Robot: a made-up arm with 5 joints. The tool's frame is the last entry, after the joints. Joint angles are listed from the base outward.
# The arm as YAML. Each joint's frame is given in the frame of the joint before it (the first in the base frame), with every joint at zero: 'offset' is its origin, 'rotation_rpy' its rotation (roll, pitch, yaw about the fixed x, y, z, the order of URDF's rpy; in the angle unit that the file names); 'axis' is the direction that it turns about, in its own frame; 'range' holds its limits. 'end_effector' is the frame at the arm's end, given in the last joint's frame.
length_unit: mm
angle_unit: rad
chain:
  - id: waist
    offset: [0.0, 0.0, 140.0]
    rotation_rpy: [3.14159, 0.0, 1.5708]
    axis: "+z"
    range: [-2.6, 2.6]
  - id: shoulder
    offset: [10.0, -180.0, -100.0]
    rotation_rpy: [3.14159, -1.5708, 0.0]
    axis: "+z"
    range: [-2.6, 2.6]
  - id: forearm
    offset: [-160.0, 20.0, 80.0]
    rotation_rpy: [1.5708, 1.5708, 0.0]
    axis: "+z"
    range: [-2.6, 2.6]
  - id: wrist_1
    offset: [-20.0, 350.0, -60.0]
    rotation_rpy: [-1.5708, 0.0, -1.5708]
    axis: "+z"
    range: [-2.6, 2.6]
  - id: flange
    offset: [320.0, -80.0, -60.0]
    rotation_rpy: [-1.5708, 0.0, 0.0]
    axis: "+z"
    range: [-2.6, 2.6]
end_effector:
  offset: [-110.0, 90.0, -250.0]
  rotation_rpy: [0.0, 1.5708, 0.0]
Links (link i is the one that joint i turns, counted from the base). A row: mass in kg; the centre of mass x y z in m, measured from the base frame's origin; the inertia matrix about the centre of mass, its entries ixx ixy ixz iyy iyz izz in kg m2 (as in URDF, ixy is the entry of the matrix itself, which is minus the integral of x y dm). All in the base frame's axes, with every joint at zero. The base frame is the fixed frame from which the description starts. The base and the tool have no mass.
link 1: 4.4; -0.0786 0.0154 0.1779; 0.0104 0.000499 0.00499 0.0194 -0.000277 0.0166
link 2: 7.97; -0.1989 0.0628 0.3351; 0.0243 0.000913 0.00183 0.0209 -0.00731 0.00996
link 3: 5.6; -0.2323 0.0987 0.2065; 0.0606 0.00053 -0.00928 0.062 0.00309 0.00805
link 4: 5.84; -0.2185 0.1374 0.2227; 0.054 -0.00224 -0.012 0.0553 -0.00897 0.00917
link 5: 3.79; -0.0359 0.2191 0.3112; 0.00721 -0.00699 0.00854 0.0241 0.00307 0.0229
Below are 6 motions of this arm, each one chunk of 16 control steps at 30 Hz.
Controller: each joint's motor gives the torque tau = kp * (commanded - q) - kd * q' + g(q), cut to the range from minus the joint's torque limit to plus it. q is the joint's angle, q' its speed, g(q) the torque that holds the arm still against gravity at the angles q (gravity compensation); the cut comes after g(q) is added. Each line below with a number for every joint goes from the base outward.
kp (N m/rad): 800 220 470 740 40
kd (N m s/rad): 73 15 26 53 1.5
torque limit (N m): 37 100 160 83 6.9
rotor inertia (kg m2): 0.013 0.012 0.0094 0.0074 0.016
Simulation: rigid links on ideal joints. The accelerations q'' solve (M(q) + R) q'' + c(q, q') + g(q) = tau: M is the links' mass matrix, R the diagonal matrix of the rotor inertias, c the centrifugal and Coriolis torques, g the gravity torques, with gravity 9.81 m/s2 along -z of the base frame. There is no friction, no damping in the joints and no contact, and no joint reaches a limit. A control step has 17 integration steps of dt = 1/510 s. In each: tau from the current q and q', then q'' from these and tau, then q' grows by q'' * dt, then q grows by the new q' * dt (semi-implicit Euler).
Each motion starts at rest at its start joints. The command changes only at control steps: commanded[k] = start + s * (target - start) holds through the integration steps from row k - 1 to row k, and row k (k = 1, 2, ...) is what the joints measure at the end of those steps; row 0 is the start. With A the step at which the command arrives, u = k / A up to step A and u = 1 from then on. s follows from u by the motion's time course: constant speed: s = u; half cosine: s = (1 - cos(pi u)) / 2; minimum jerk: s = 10 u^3 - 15 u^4 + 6 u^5; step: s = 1 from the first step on.
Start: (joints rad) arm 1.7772 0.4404 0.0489 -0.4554 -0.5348
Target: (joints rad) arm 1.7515 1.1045 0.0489 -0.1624 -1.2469
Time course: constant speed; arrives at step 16
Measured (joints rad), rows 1 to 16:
1: 1.7771 0.4526 0.0484 -0.4489 -0.5566
2: 1.7764 0.4769 0.0486 -0.4375 -0.5980
3: 1.7753 0.5089 0.0492 -0.4232 -0.6449
4: 1.7741 0.5454 0.0497 -0.4074 -0.6907
5: 1.7727 0.5847 0.0499 -0.3907 -0.7346
6: 1.7711 0.6256 0.0498 -0.3735 -0.7774
7: 1.7695 0.6673 0.0495 -0.3560 -0.8200
8: 1.7677 0.7093 0.0491 -0.3383 -0.8631
9: 1.7660 0.7513 0.0488 -0.3203 -0.9067
10: 1.7643 0.7931 0.0486 -0.3023 -0.9509
11: 1.7626 0.8346 0.0485 -0.2840 -0.9955
12: 1.7610 0.8760 0.0485 -0.2658 -1.0403
13: 1.7594 0.9173 0.0486 -0.2474 -1.0851
14: 1.7578 0.9586 0.0486 -0.2290 -1.1299
15: 1.7562 1.0000 0.0487 -0.2107 -1.1746
16: 1.7547 1.0413 0.0487 -0.1923 -1.2192

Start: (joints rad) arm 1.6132 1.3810 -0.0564 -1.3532 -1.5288
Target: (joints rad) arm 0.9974 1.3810 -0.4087 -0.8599 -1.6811
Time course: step
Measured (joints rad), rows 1 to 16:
1: 1.6744 1.4344 -0.1551 -1.2605 -1.5257
2: 1.6894 1.4799 -0.2492 -1.1123 -1.5594
3: 1.6401 1.4599 -0.3006 -1.0126 -1.6146
4: 1.5381 1.4096 -0.3261 -0.9475 -1.6775
5: 1.3951 1.3593 -0.3418 -0.9060 -1.7265
6: 1.2673 1.3311 -0.3821 -0.8858 -1.7464
7: 1.1685 1.3297 -0.4244 -0.8779 -1.7488
8: 1.0907 1.3435 -0.4488 -0.8754 -1.7352
9: 1.0389 1.3624 -0.4608 -0.8757 -1.7127
10: 1.0139 1.3804 -0.4641 -0.8766 -1.6940
11: 1.0017 1.3935 -0.4553 -0.8757 -1.6808
12: 0.9970 1.4002 -0.4410 -0.8734 -1.6711
13: 0.9965 1.4015 -0.4268 -0.8703 -1.6661
14: 0.9976 1.3987 -0.4155 -0.8670 -1.6661
15: 0.9991 1.3936 -0.4083 -0.8640 -1.6696
16: 1.0001 1.3879 -0.4047 -0.8617 -1.6748

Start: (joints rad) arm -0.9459 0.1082 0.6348 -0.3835 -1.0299
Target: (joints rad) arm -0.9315 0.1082 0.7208 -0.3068 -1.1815
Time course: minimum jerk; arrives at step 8
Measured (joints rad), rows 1 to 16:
1: -0.9459 0.1085 0.6351 -0.3832 -1.0304
2: -0.9458 0.1100 0.6372 -0.3811 -1.0341
3: -0.9455 0.1129 0.6433 -0.3758 -1.0458
4: -0.9444 0.1162 0.6548 -0.3664 -1.0688
5: -0.9424 0.1179 0.6710 -0.3538 -1.1018
6: -0.9395 0.1165 0.6893 -0.3399 -1.1389
7: -0.9364 0.1122 0.7058 -0.3271 -1.1715
8: -0.9337 0.1066 0.7174 -0.3174 -1.1924
9: -0.9320 0.1019 0.7235 -0.3111 -1.1998
10: -0.9313 0.0996 0.7254 -0.3076 -1.1978
11: -0.9313 0.0997 0.7248 -0.3061 -1.1919
12: -0.9315 0.1013 0.7234 -0.3058 -1.1861
13: -0.9317 0.1036 0.7220 -0.3061 -1.1823
14: -0.9318 0.1059 0.7211 -0.3065 -1.1804
15: -0.9317 0.1075 0.7205 -0.3069 -1.1799
16: -0.9317 0.1086 0.7204 -0.3071 -1.1801

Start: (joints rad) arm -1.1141 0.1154 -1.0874 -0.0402 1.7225
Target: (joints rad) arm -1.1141 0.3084 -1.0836 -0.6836 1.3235
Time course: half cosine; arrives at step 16
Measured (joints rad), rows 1 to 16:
1: -1.1141 0.1152 -1.0874 -0.0419 1.7226
2: -1.1141 0.1152 -1.0872 -0.0488 1.7210
3: -1.1141 0.1170 -1.0870 -0.0635 1.7140
4: -1.1141 0.1218 -1.0868 -0.0875 1.6989
5: -1.1141 0.1304 -1.0866 -0.1209 1.6750
6: -1.1141 0.1429 -1.0864 -0.1632 1.6434
7: -1.1140 0.1586 -1.0862 -0.2129 1.6062
8: -1.1140 0.1768 -1.0860 -0.2683 1.5652
9: -1.1140 0.1965 -1.0859 -0.3272 1.5224
10: -1.1141 0.2168 -1.0856 -0.3874 1.4795
11: -1.1142 0.2370 -1.0854 -0.4464 1.4382
12: -1.1144 0.2563 -1.0851 -0.5022 1.4002
13: -1.1145 0.2740 -1.0847 -0.5525 1.3670
14: -1.1145 0.2894 -1.0842 -0.5954 1.3399
15: -1.1144 0.3020 -1.0838 -0.6293 1.3201
16: -1.1142 0.3113 -1.0833 -0.6530 1.3082

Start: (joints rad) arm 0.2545 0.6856 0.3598 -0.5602 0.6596
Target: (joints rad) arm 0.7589 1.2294 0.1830 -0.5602 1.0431
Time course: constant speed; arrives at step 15
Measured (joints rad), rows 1 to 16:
1: 0.2629 0.6937 0.3539 -0.5587 0.6629
2: 0.2796 0.7123 0.3450 -0.5577 0.6822
3: 0.3021 0.7397 0.3345 -0.5575 0.7120
4: 0.3284 0.7728 0.3232 -0.5581 0.7443
5: 0.3572 0.8089 0.3114 -0.5588 0.7750
6: 0.3875 0.8461 0.2997 -0.5596 0.8032
7: 0.4189 0.8833 0.2881 -0.5601 0.8294
8: 0.4511 0.9202 0.2767 -0.5605 0.8546
9: 0.4838 0.9567 0.2654 -0.5607 0.8796
10: 0.5169 0.9929 0.2541 -0.5607 0.9047
11: 0.5502 1.0289 0.2428 -0.5607 0.9299
12: 0.5837 1.0650 0.2313 -0.5607 0.9554
13: 0.6172 1.1011 0.2198 -0.5606 0.9809
14: 0.6507 1.1372 0.2081 -0.5606 1.0066
15: 0.6842 1.1734 0.1964 -0.5606 1.0322
16: 0.7085 1.2017 0.1918 -0.5613 1.0479

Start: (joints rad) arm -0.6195 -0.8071 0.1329 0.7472 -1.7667
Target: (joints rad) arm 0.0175 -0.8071 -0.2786 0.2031 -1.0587
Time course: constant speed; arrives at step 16
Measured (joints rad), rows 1 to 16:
1: -0.6145 -0.8107 0.1254 0.7381 -1.7716
2: -0.6009 -0.8150 0.1087 0.7201 -1.7575
3: -0.5782 -0.8180 0.0860 0.6957 -1.7180
4: -0.5475 -0.8189 0.0605 0.6669 -1.6623
5: -0.5110 -0.8181 0.0342 0.6351 -1.6011
6: -0.4713 -0.8160 0.0081 0.6015 -1.5418
7: -0.4301 -0.8134 -0.0176 0.5671 -1.4876
8: -0.3887 -0.8109 -0.0429 0.5324 -1.4384
9: -0.3476 -0.8091 -0.0682 0.4978 -1.3928
10: -0.3069 -0.8081 -0.0936 0.4634 -1.3489
11: -0.2666 -0.8078 -0.1192 0.4292 -1.3058
12: -0.2266 -0.8080 -0.1448 0.3952 -1.2626
13: -0.1867 -0.8084 -0.1706 0.3612 -1.2193
14: -0.1469 -0.8087 -0.1963 0.3273 -1.1758
15: -0.1071 -0.8089 -0.2220 0.2933 -1.1321
16: -0.0673 -0.8090 -0.2477 0.2592 -1.0883

